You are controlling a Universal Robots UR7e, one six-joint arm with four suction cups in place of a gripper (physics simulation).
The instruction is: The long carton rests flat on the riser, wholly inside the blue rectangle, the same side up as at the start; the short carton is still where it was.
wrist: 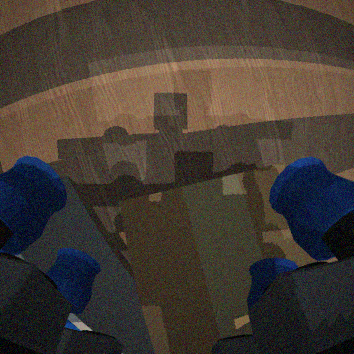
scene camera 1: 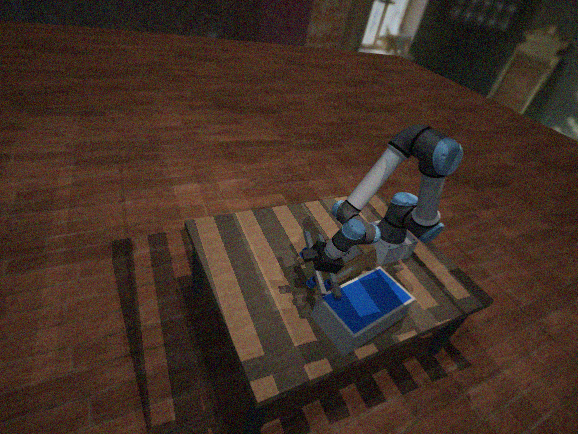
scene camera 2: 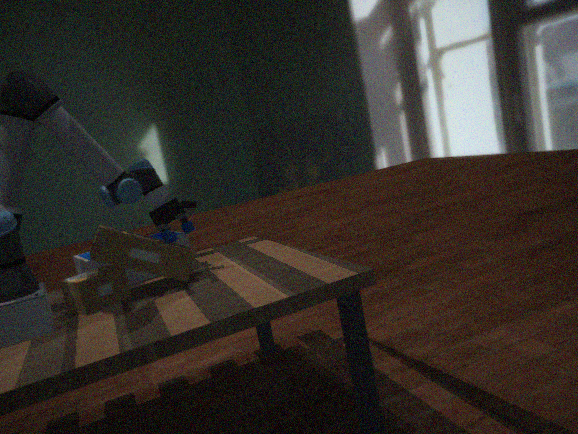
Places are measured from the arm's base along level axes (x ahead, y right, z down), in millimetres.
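Pixels of known places: hand, tool point: (wrist: 166, 238) (scene camera 2: 181, 236); arm's base, link origin: (scene camera 1: 390, 233) (scene camera 2: 9, 295).
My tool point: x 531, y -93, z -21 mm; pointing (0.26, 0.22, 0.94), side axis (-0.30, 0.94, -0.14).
For each thing: its top centre in the pictures, then the offset to it from my tool point. Level surfaces: height alone.
- riser, top centre: (scene camera 2: 130, 244) (scene camera 1: 368, 297) dx -138, dy -192, dz +9 mm
- short carton, top centre: (scene camera 2: 92, 273) dx -307, dy +58, dz +29 mm
- blue rectangle, top centre: (scene camera 2: 130, 244) (scene camera 1: 368, 297) dx -138, dy -192, dz +9 mm
- striped table, surface height: dz +129 mm
The long brown carton (scene camera 1: 366, 262) (scene camera 2: 120, 250) (wrist: 175, 260) is tilted beside the riser (scene camera 1: 341, 330) (scene camera 2: 80, 266) (wrist: 107, 275). In scene camera 2 its left end is raised and its right end is low, near the table. A pale tape strip runs along its face in the wrist view. The short carton (scene camera 2: 90, 296) stands at the raised end, partly overlapped by the long one; whether they touch is unclear. The blue rectangle (scene camera 1: 357, 300) on the riser bears no carton. My gripper (scene camera 1: 321, 281) (scene camera 2: 178, 231) is open, suction off, tilted near the long carton's low end, holding nothing.
The striped table (scene camera 1: 230, 300) (scene camera 2: 250, 295) (wrist: 165, 80) carries everything. The arm's grey base block (scene camera 1: 395, 251) (scene camera 2: 25, 320) stands behind the riser in scene camera 1, close to the cartons. The riser's walls rise close beside the gripper. Shadows darken the table around the cups.
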